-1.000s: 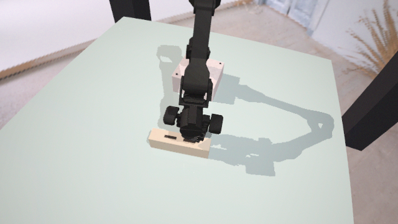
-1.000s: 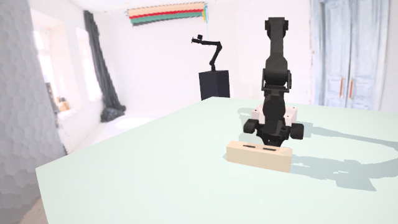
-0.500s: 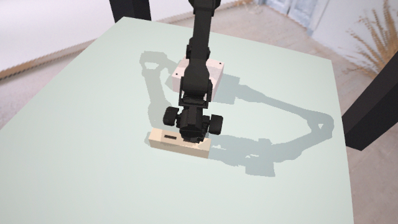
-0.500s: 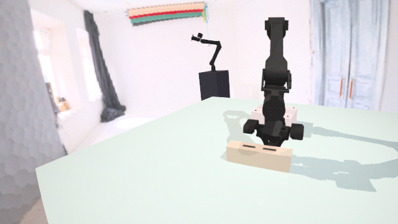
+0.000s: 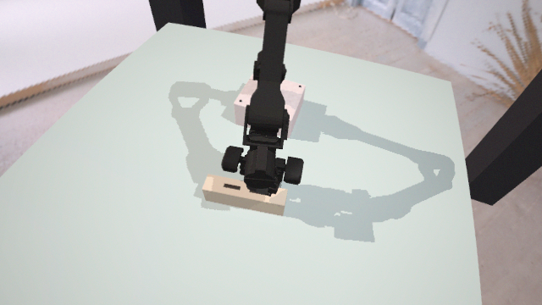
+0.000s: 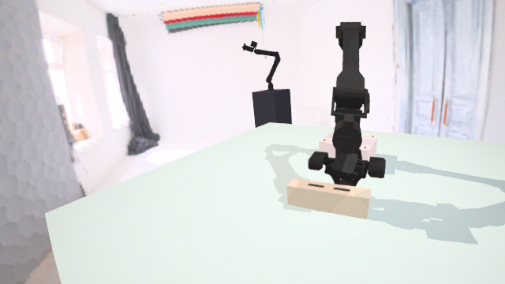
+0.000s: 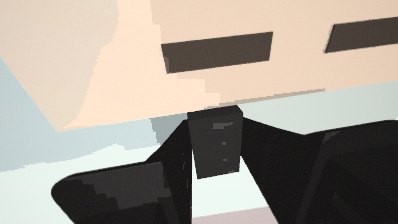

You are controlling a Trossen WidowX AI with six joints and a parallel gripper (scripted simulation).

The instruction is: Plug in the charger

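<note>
Right now my gripper tip is 10 mm below the dark charger and 10 mm short of it.
</note>
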